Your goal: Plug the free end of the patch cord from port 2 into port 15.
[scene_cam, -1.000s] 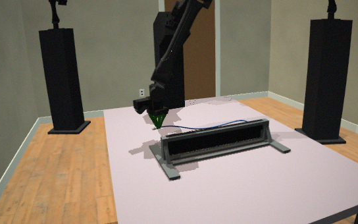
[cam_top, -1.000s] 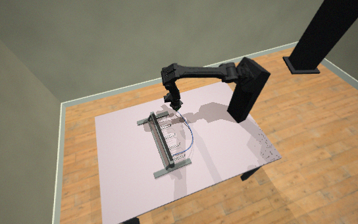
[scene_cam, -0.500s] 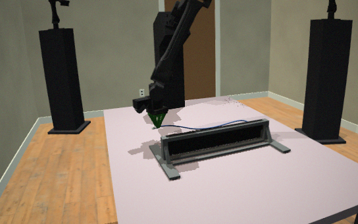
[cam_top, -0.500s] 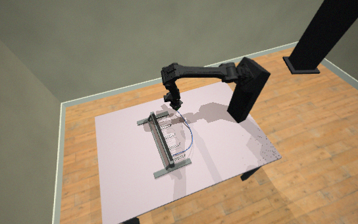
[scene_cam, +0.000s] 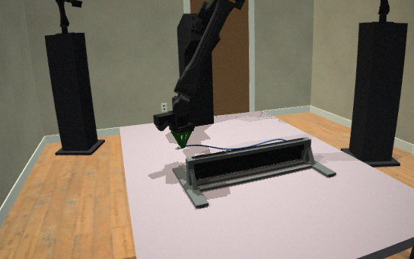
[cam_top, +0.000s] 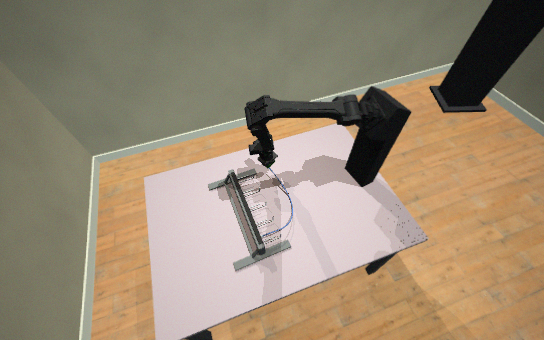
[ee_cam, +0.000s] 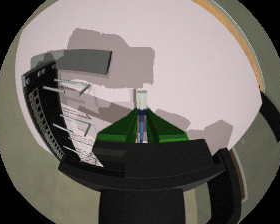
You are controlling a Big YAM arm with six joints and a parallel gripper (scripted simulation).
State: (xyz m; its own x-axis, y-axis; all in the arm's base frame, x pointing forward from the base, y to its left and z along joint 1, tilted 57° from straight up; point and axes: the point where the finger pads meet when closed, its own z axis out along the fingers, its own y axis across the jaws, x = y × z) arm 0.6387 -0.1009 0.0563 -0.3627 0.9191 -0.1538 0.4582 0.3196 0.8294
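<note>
Right now my hand is 20 mm to the left of the plug and 10 mm short of it.
</note>
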